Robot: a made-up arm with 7 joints.
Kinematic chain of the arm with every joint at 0, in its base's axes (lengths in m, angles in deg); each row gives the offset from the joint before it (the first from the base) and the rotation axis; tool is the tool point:
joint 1: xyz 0 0 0.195 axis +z
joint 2: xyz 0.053 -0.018 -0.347 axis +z
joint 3: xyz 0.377 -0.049 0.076 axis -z
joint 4: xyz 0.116 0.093 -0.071 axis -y
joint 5: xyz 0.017 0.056 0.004 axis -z
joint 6: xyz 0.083 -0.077 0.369 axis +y
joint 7: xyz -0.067 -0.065 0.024 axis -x
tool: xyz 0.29 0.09 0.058
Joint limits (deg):
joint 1: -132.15..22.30
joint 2: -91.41..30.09
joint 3: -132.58..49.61
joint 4: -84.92..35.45
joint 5: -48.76..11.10
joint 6: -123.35..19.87
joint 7: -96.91..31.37
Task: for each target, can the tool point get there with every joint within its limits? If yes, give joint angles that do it. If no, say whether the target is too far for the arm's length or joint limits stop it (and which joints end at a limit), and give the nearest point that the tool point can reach.
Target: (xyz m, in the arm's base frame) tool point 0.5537 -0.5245 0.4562
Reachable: yes | joints -39.32 2.20 -1.81 -8.77 -0.92 -57.30 -75.73
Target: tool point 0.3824 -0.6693 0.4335
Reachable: yes | joints -54.83 -5.95 12.10 -9.84 -25.54 -75.87 7.29
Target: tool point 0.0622 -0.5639 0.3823
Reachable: yes | joints -69.99 -62.60 -71.31 6.47 -25.12 1.18 -38.67
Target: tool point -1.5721 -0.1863 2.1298
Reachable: no: too far | nearest point -0.8297 -0.1088 0.4697 | short by 1.820 m
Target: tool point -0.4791 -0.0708 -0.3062
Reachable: no: joint limits stop it (at a limit: joint 1, joint 2, joint 3, joint 5) | nearest point -0.3993 -0.0222 -0.2875 | short by 0.095 m
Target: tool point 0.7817 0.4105 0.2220
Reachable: yes | joints 8.95 -1.44 -47.97 -50.81 -16.14 -102.71 -77.72
